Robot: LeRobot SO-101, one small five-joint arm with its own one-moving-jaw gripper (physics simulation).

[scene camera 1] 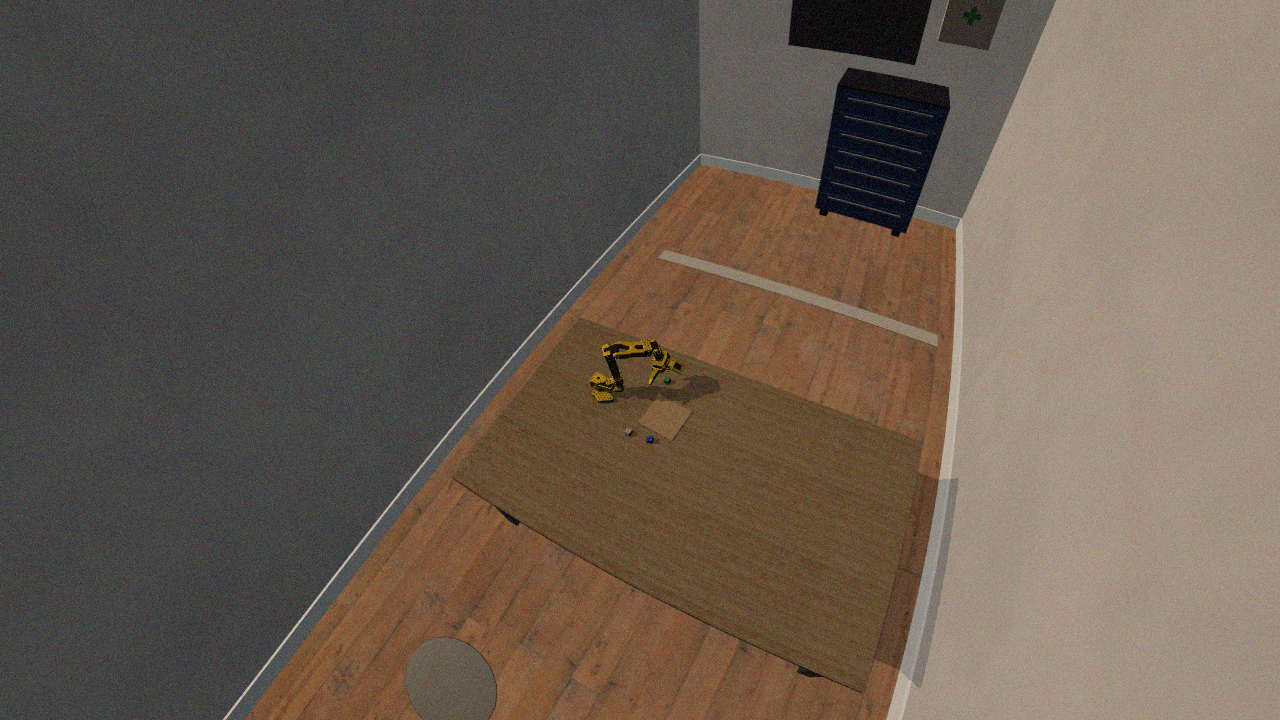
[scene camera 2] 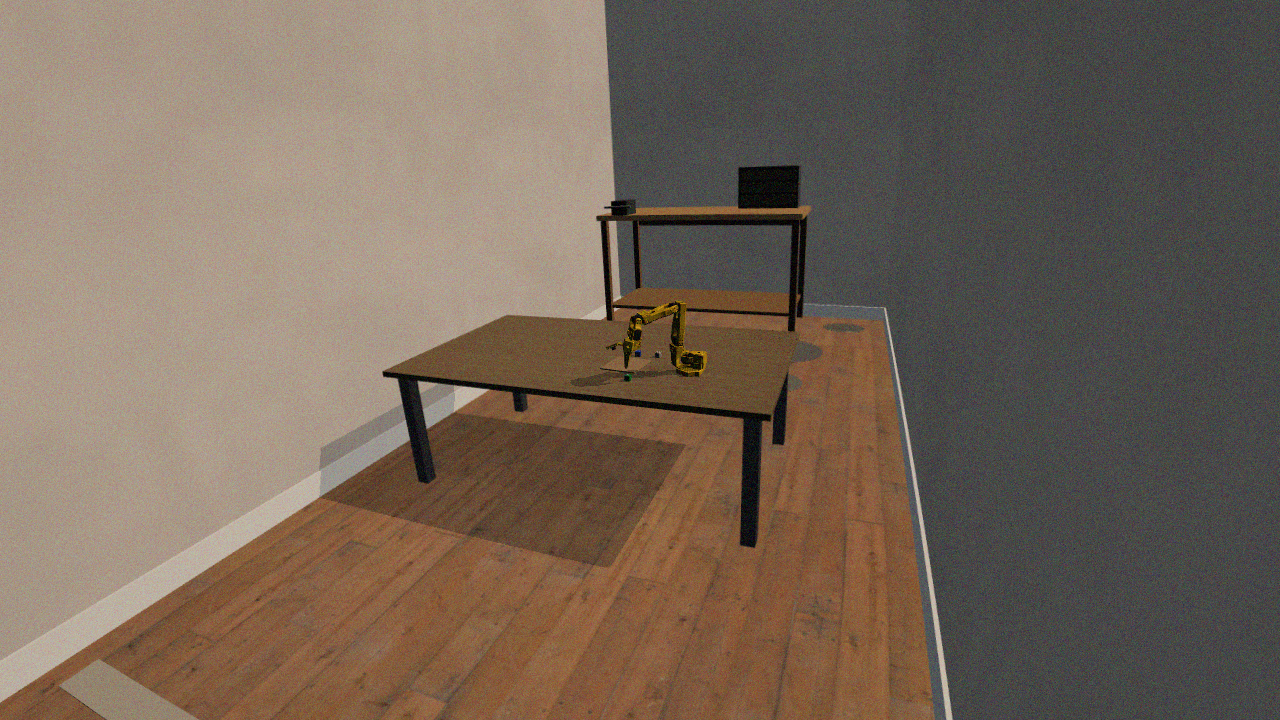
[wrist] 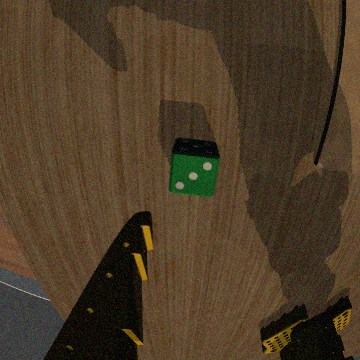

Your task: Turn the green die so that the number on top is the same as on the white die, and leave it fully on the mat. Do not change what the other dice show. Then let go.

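Seen in the pictures: hand, its tool point: (scene camera 1: 668,371) (scene camera 2: 626,367) (wrist: 151,225); arm's base, origin of its link: (scene camera 1: 611,393) (scene camera 2: 685,370) (wrist: 313,313).
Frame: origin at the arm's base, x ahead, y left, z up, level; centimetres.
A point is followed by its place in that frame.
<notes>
The green die (scene camera 1: 666,380) {x 16.4, y 13.0, z 1.9 cm} (scene camera 2: 627,377) {x 16.1, y 14.7, z 1.5 cm} (wrist: 194,175) {x 16.4, y 13.5, z 2.0 cm} lies on the table, off the mat (scene camera 1: 665,419) {x 23.2, y -1.5, z 0.4 cm} (wrist: 353,40) {x 23.5, y 5.6, z 0.4 cm}. In the wrist view its lit upper face shows three white pips; one side face is dark. The white die (scene camera 1: 628,431) {x 14.4, y -12.3, z 2.0 cm} (scene camera 2: 657,354) {x 14.2, y -10.9, z 1.4 cm} sits on the table beyond the mat; its pips are too small to read. My gripper (scene camera 1: 666,373) {x 16.2, y 14.8, z 5.3 cm} (scene camera 2: 617,357) {x 16.2, y 14.8, z 5.3 cm} is wide open and empty, above the table near the green die. In the wrist view its fixed jaw (wrist: 120,290) {x 16.5, y 15.0, z 8.0 cm} points up from the lower left, short of the die; the moving jaw is outside the picture.
A blue die (scene camera 1: 649,439) {x 22.4, y -11.8, z 2.0 cm} (scene camera 2: 637,353) {x 22.1, y -10.4, z 1.3 cm} lies near the white die; its number is unreadable. The arm's base (scene camera 1: 604,386) {x -1.2, y -1.6, z 5.8 cm} (scene camera 2: 689,360) {x -2.1, y 2.4, z 4.9 cm} stands on the wooden table (scene camera 1: 760,501) {x 64.5, y -15.9, z 0.0 cm} (scene camera 2: 519,358) {x 66.7, y 2.3, z 0.0 cm}. The table's edge runs behind the green die in scene camera 1.
</notes>
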